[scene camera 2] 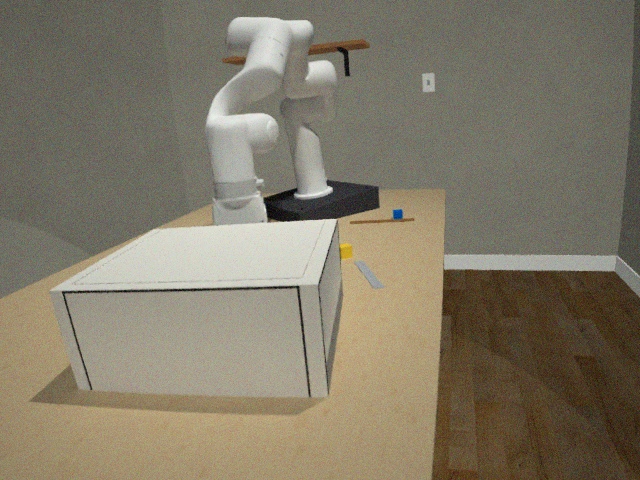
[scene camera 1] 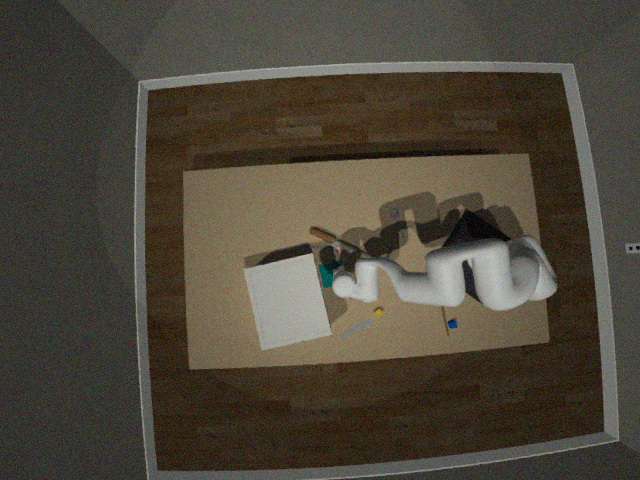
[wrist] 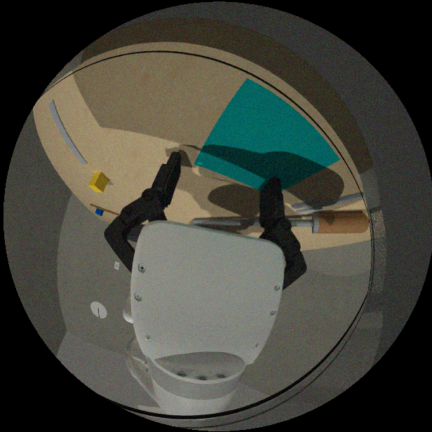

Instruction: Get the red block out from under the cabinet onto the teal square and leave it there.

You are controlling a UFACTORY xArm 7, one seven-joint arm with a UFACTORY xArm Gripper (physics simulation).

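Frame: origin at the arm's base, x left, y back, z up, level; metres.
Seen in the pictures: arm's base, origin of the base link: (scene camera 2: 313, 194).
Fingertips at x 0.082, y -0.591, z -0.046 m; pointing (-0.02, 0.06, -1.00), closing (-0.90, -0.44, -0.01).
Pixels of each thing's middle, then the offset from my fingertips to it. "pt": a spot on its surface instead.
- white cabinet, body centre: (scene camera 2: 220, 295) (scene camera 1: 289, 299) dx +0.083, dy -0.217, dz +0.059 m
- teal square, surface spot: (scene camera 1: 325, 276) pt dx -0.003, dy -0.069, dz -0.008 m
- long tool with a wooden handle, surface spot: (scene camera 1: 323, 234) pt dx -0.181, dy -0.079, dz +0.025 m
- yellow block, body centre: (scene camera 2: 344, 251) (scene camera 1: 378, 312) dx +0.148, dy +0.154, dz +0.004 m
- grey strip, body centre: (scene camera 2: 368, 273) (scene camera 1: 356, 328) dx +0.221, dy +0.062, dz -0.008 m
- blue block, body centre: (scene camera 2: 397, 215) (scene camera 1: 452, 324) dx +0.206, dy +0.480, dz +0.004 m
- thin brown stick, body centre: (scene camera 2: 382, 221) (scene camera 1: 444, 315) dx +0.168, dy +0.446, dz -0.005 m
The white cabinet (scene camera 1: 287, 301) (scene camera 2: 191, 338) stands at the left of the table in scene camera 1. The teal square (scene camera 1: 325, 276) (wrist: 265, 120) lies flat beside its right side, partly under my arm's shadow. The red block does not show in any view. My gripper (wrist: 224, 171) is open with nothing between its fingers, above the table near the square's edge; the arm hides it in scene camera 1 and the cabinet hides its fingers in scene camera 2. A long tool with a wooden handle (scene camera 1: 323, 234) (wrist: 342, 222) and grey shaft lies beyond the square, its shaft passing behind the right finger.
A yellow block (scene camera 1: 378, 312) (scene camera 2: 345, 251) (wrist: 98, 182) and a grey strip (scene camera 1: 356, 329) (scene camera 2: 369, 274) (wrist: 67, 134) lie near the cabinet. A blue block (scene camera 1: 452, 324) (scene camera 2: 397, 213) (wrist: 99, 212) lies by a thin brown stick (scene camera 1: 446, 325) (scene camera 2: 374, 221). Another grey tool (wrist: 327, 202) lies near the handle.
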